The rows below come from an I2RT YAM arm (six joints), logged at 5 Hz.
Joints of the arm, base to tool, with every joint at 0 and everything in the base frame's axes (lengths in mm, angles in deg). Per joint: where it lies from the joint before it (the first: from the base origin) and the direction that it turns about. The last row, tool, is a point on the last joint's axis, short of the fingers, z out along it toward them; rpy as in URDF.
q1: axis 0 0 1 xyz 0 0 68
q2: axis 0 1 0 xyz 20 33.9 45.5
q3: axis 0 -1 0 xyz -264 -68.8 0
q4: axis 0 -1 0 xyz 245 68.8 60
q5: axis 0 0 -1 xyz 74 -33.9 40.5
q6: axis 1 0 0 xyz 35.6 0 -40.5
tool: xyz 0 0 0 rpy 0 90 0
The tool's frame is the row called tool.
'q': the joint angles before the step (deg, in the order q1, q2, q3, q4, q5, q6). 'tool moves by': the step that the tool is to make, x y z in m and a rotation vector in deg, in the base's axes. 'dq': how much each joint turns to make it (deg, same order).
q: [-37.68, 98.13, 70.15, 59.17, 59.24, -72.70]
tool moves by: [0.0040, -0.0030, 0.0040, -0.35, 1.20, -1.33]
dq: [0.04, 1.39, 1.97, 1.38, 0.62, -3.13]
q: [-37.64, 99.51, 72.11, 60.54, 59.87, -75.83]
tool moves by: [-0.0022, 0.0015, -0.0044, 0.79, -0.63, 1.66]
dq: [-0.07, -1.14, -1.48, -2.64, -0.94, 3.47]
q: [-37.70, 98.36, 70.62, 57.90, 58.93, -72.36]
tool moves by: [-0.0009, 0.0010, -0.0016, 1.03, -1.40, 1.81]
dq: [0.00, -1.06, -0.52, -3.87, -0.80, 4.47]
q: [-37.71, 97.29, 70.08, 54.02, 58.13, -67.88]
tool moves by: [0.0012, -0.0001, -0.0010, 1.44, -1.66, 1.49]
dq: [0.08, -0.57, 0.35, -4.56, -0.37, 4.80]
